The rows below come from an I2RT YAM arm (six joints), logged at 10 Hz.
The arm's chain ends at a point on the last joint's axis. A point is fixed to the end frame.
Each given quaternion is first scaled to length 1.
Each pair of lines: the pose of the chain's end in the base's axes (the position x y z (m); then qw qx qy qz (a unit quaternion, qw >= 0)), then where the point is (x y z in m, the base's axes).
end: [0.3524 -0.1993 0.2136 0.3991 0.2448 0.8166 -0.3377]
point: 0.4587 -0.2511 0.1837
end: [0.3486 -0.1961 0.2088 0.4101 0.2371 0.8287 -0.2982]
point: 0.4583 -0.2399 0.1784
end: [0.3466 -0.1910 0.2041 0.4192 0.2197 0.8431 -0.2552]
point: 0.4597 -0.2244 0.1728
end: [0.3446 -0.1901 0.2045 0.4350 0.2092 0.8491 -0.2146]
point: 0.4605 -0.2146 0.1755
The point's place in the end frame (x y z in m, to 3 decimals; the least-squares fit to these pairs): -0.042 0.048 0.104
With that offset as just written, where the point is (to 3 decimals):
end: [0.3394 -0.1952 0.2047 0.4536 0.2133 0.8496 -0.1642]
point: 0.458 -0.212 0.180
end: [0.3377 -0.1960 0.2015 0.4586 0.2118 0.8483 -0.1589]
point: 0.456 -0.212 0.178
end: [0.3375 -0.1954 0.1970 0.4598 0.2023 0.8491 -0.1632]
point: 0.456 -0.210 0.174
